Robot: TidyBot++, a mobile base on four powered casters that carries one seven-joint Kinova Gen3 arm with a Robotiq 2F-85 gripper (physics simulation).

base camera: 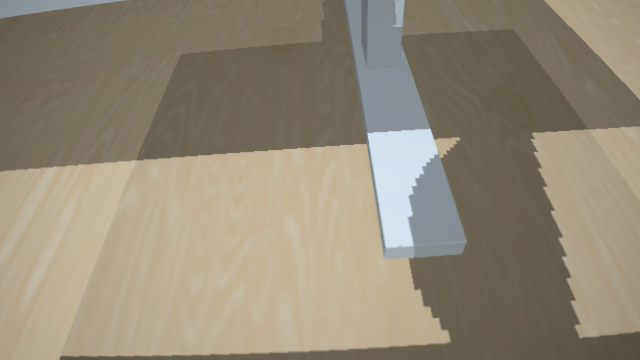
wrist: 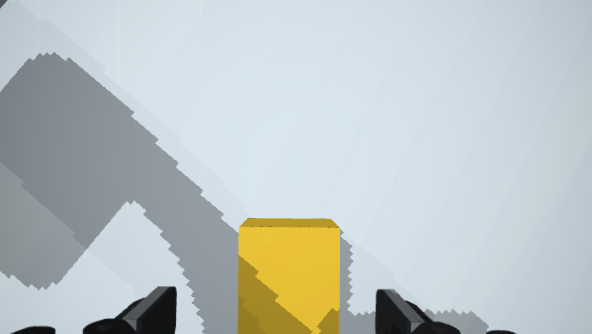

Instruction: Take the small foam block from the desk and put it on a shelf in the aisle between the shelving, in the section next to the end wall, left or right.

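Places are measured from the arm's base along level axes (x ahead, y down, z left), in metres.
Where they show: gripper, fingertip midpoint: (wrist: 276, 310).
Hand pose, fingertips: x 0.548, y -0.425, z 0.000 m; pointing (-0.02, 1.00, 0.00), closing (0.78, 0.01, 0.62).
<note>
After its pixels a point has its place.
The small foam block (wrist: 290, 270) {z 0.005, x 0.552, y -0.368 m} is yellow and lies on the pale desk top (wrist: 400, 125) {z 0.128, x 0.554, y -0.323 m}, at the bottom centre of the wrist view. Its long sides run up and down in that view, and its lower end is cut off by the view's edge. My gripper (wrist: 276, 310) {z 0.000, x 0.548, y -0.425 m} is open, with one black finger on each side of the block and a gap between each finger and the block. The gripper's shadow falls across the block and the desk. The shelving and the aisle do not show in either view.
In the base camera view a grey desk leg with a long flat foot (base camera: 395, 190) stands on the wooden floor (base camera: 240, 240) {z 0.100, x 0.336, y 0.397 m}, right of centre. Large shadows cross the floor. A pale grey surface shows at the top left corner.
</note>
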